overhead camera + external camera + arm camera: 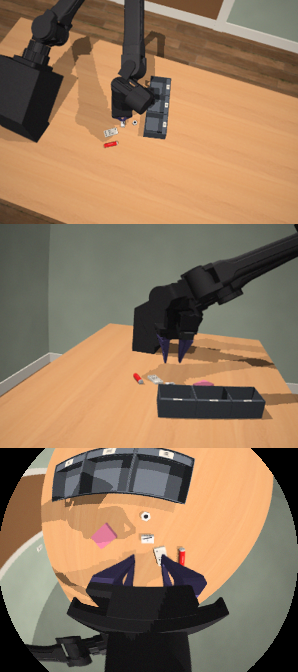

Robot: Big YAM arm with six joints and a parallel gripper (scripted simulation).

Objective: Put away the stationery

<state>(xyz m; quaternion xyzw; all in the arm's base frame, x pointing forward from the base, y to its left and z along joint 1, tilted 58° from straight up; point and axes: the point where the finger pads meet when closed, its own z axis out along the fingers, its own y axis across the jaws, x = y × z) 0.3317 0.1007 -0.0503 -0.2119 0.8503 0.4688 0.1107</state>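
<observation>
My hand is 4 cm short of the black-and-white ring, 2 cm to the right of it and 8 cm above it. The rest, counted from my hand: white domino-like tile: 3 cm behind, 5 cm to the right, 8 cm below; red lighter-like stick: 9 cm to the right, 7 cm below; pink sticky-note pad: 4 cm behind, 9 cm to the left, 8 cm below.
</observation>
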